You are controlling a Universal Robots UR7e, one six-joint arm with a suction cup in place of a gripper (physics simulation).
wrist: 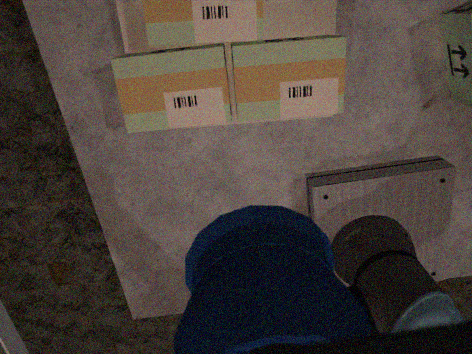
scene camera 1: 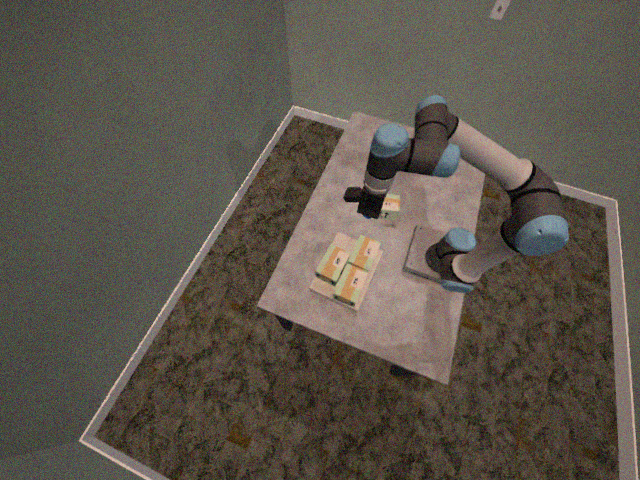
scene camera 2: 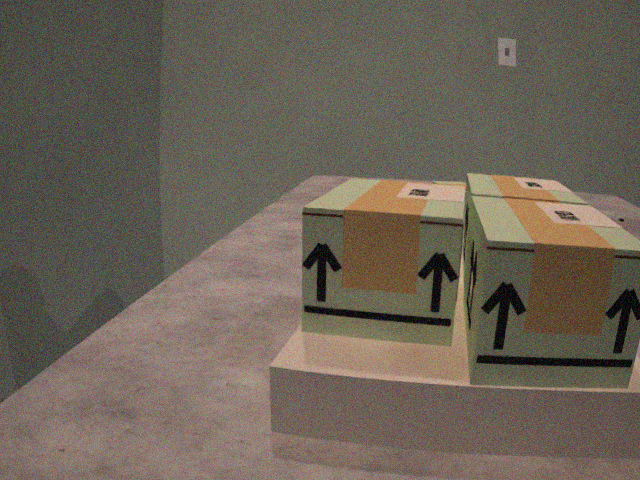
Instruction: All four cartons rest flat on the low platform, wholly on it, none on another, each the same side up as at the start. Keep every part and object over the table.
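Places are measured from the arm's base along level axes (x down, y back, z left), in centimetres.
Pixels of known places: hand, its tool point: (wrist: 260, 272); arm's base, origin of its link: (wrist: 368, 249) (scene camera 1: 441, 259).
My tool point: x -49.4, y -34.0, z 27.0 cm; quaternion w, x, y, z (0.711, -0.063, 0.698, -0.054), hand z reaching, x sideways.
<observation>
Ahead of a thing's pixels: the offset from my tool point to its top centre.
Three green cartons with orange tape rest label side up on the low platform @(dx +50.6, dy -1.9, dz +0.2 cm) (scene camera 1: 344, 240) (scene camera 2: 361, 413) (wrist: 302, 20): one @(dx +42.1, dy -8.0, dz +3.7 cm) (scene camera 1: 332, 262) (scene camera 2: 382, 253) (wrist: 170, 32) on its left side, one @(dx +42.1, dy +3.4, dz +7.9 cm) (scene camera 1: 352, 285) (scene camera 2: 566, 289) (wrist: 172, 95) at the near end, one @(dx +42.1, dy +1.7, dz -7.8 cm) (scene camera 1: 364, 252) (scene camera 2: 522, 188) (wrist: 290, 75) behind that. They stand side by side, none on another. Bare platform shows beside the left one. The fourth carton @(dx +46.9, dy -2.4, dz -40.9 cm) (scene camera 1: 392, 202) (wrist: 460, 65) stands upright on the table beyond the platform, partly hidden by my tool in scene camera 1. My suction cup (scene camera 1: 367, 215) (wrist: 260, 240) is open, holds nothing and hangs beside that carton.
The grey base plate (scene camera 1: 419, 248) (wrist: 385, 200) under the arm's foot lies right of the platform. The table's left edge (scene camera 1: 297, 222) runs past the platform. The arm's links reach over the table's far part. A wall socket (scene camera 2: 507, 51) is on the back wall.
</observation>
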